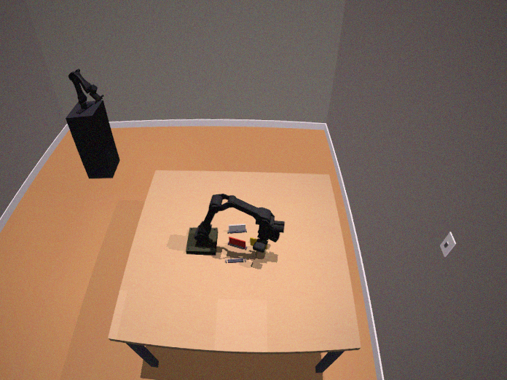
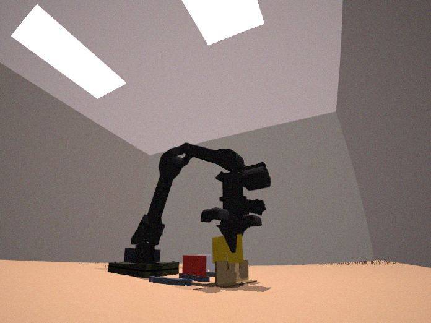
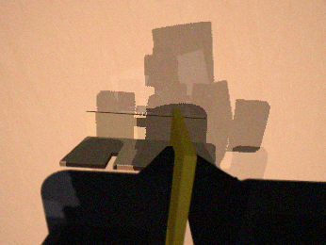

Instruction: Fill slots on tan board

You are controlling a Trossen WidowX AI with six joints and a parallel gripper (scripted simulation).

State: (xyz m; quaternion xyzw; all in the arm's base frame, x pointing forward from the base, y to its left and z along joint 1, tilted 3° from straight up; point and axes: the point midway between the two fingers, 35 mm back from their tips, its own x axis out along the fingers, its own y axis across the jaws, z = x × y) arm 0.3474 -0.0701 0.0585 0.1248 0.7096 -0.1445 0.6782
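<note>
My gripper tip is 1 cm past the tan board, 3 cm to the right of it and 5 cm above it. Also, from my gripper tip: red board: 14 cm behind, 6 cm to the left, 5 cm below; yellow board: 2 cm behind, 1 cm to the left; grey board: 14 cm behind, 16 cm to the left, 5 cm below.
</note>
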